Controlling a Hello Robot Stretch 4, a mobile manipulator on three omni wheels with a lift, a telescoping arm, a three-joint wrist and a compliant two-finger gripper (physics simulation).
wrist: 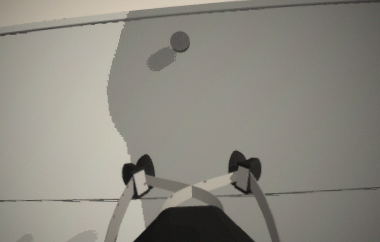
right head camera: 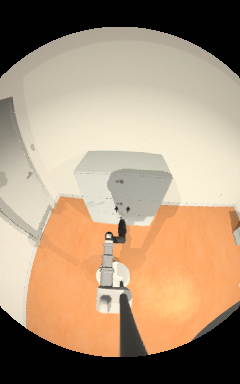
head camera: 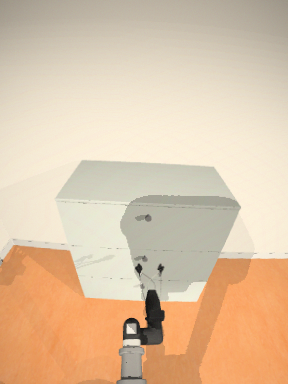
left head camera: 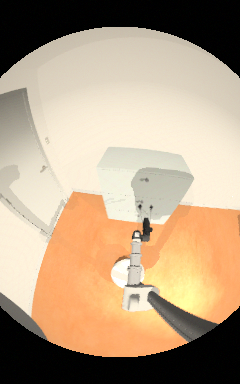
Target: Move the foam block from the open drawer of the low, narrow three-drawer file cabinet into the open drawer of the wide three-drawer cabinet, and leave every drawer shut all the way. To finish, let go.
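Places are measured from the robot's base along level axes (x right, y up, z back), in metres.
Pixels of known places: gripper, fingertip midpoint: (wrist: 191,166) (right head camera: 121,206) (head camera: 149,264) (left head camera: 145,204); robot's base at its link origin: (right head camera: 113,275) (left head camera: 126,272).
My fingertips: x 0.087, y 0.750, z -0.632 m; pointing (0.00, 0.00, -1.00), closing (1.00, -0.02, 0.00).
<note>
For each thing: its top centre in the pictures, then the offset to it from my fingertips. "*": a spot on its surface instead. Level surfaces: height alone.
- wide three-drawer cabinet at a spot on its surface: (wrist: 60,110) * dy +0.080, dx -0.240, dz -0.171 m
- top drawer's round knob at a spot on its surface: (wrist: 180,41) (head camera: 148,219) (right head camera: 121,181) (left head camera: 146,180) * dy +0.177, dx -0.008, dz -0.127 m
- middle knob at a spot on its surface: (head camera: 144,258) * dy -0.134, dx -0.011, dz -0.130 m
- orange floor at its surface level: dy -0.778 m
The wide three-drawer cabinet (head camera: 90,225) (left head camera: 116,187) (right head camera: 92,187) (wrist: 60,110) stands against the wall, its pale front partly in shadow. Its drawer fronts look flush, with thin seams between them. The top drawer's round knob (head camera: 148,218) (left head camera: 145,179) (right head camera: 120,181) (wrist: 180,41) is above my fingers in the wrist view. The middle knob (head camera: 144,258) is just above the fingertips in the head view. My gripper (head camera: 150,269) (left head camera: 145,206) (right head camera: 122,209) (wrist: 191,166) is open with nothing between its fingers, in front of the cabinet. The foam block does not show, and I cannot make out the narrow file cabinet.
A large grey door-like panel (left head camera: 17,145) (right head camera: 17,160) with a handle is at the left. A pale object, partly in view, stands at the right edge of the right head view. The orange floor (head camera: 45,310) (left head camera: 75,260) (right head camera: 65,280) lies around the cabinet.
</note>
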